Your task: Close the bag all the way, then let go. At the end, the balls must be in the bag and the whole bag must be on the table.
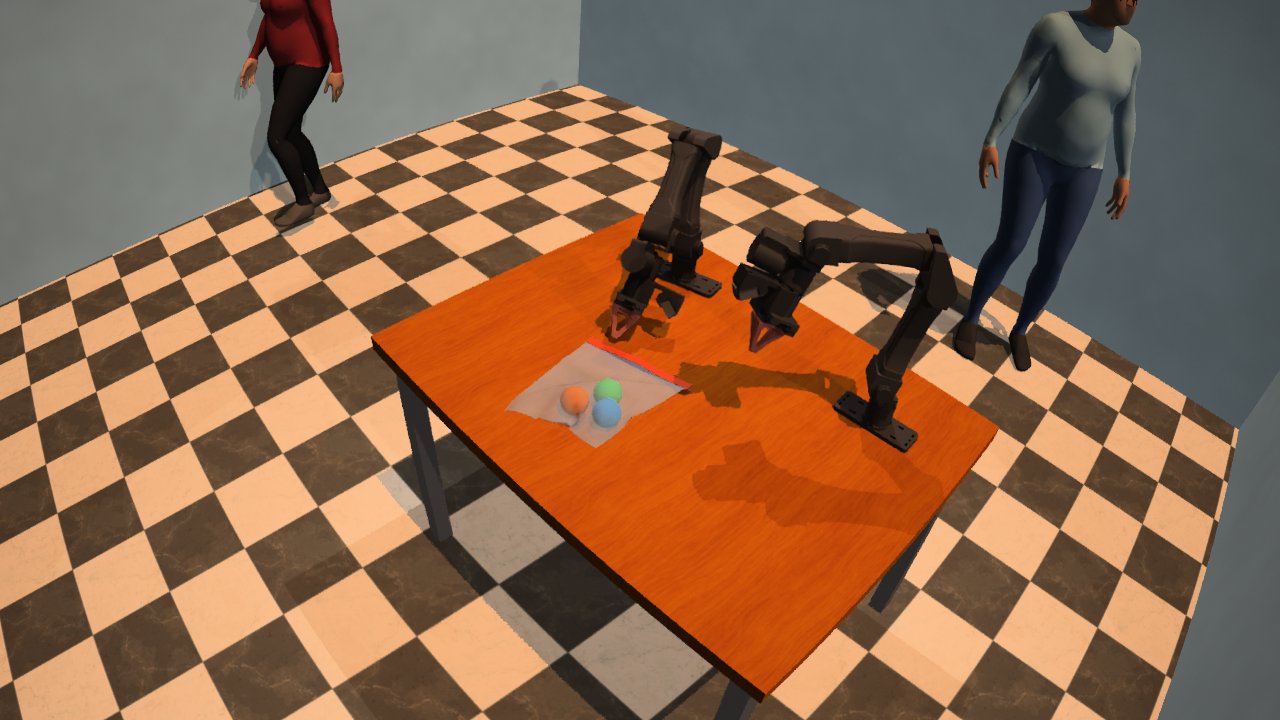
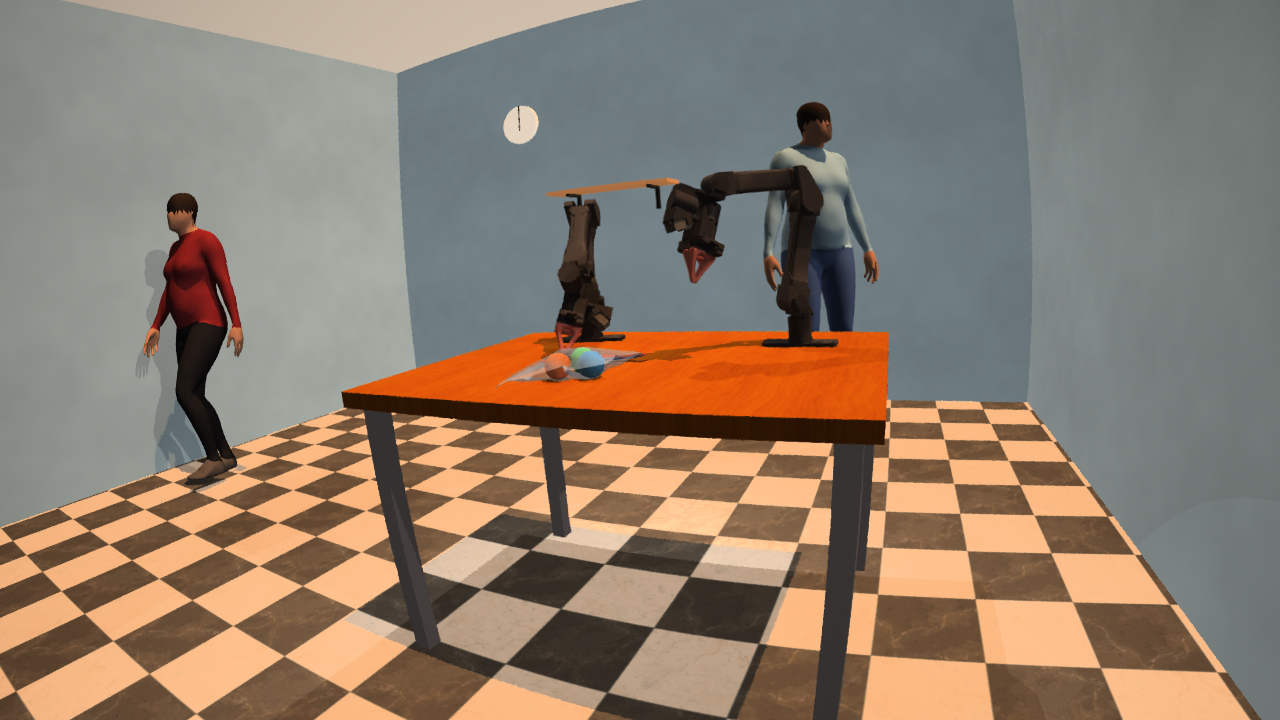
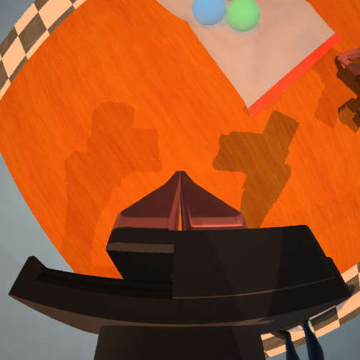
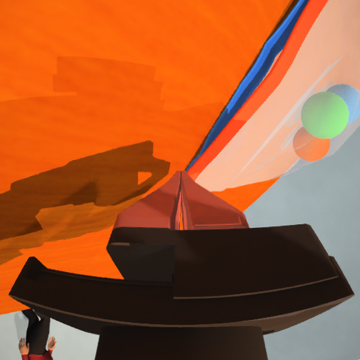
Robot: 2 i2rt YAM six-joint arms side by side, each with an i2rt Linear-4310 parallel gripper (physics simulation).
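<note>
A clear bag (image 1: 543, 390) (image 3: 280, 60) lies flat on the table (image 1: 644, 510). An orange ball (image 1: 573, 399) (image 2: 556, 365) (image 4: 311, 145), a green ball (image 1: 607, 391) (image 3: 243, 14) (image 4: 325, 115) and a blue ball (image 1: 606, 413) (image 2: 588, 364) (image 3: 208, 10) are inside. The mouth has a red strip (image 1: 635, 362) (image 3: 295, 75) and a blue strip (image 4: 265, 50), which stand partly apart and meet near one corner. My right gripper (image 1: 617, 336) (image 2: 567, 345) (image 4: 180, 177) is shut and empty, close by that corner. My left gripper (image 1: 754, 349) (image 2: 695, 281) (image 3: 180, 177) is shut and empty, high above the table.
The left arm's base (image 1: 875, 420) stands on the table at the right, and the right arm's base (image 1: 689, 282) at the back. One person in red (image 1: 299, 40) and one in pale blue (image 1: 1074, 89) stand beyond the table.
</note>
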